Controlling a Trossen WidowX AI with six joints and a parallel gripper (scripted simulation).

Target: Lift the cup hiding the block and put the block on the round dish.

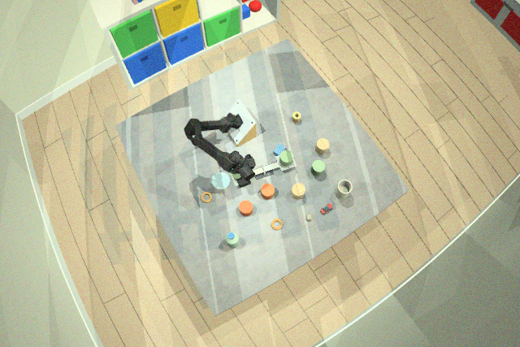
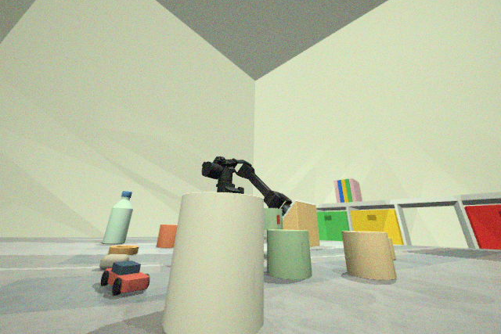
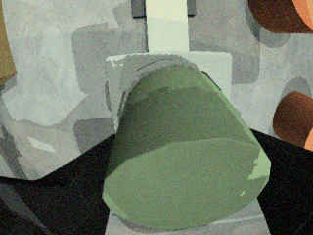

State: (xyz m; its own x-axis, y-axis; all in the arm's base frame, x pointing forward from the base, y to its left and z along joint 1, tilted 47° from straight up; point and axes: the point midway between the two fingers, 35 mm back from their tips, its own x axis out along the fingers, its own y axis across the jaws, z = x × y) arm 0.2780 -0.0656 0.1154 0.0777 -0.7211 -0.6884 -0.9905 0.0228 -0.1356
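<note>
Now: the pale mint block 1 cm below my gripper tip. The rest, counted from my gripper tip: round dish (10 cm to the right, 7 cm below, 4 cm behind); then blue block (27 cm to the left, 6 cm below, 5 cm behind); then balance (13 cm to the left, 4 cm below, 2 cm ahead).
</note>
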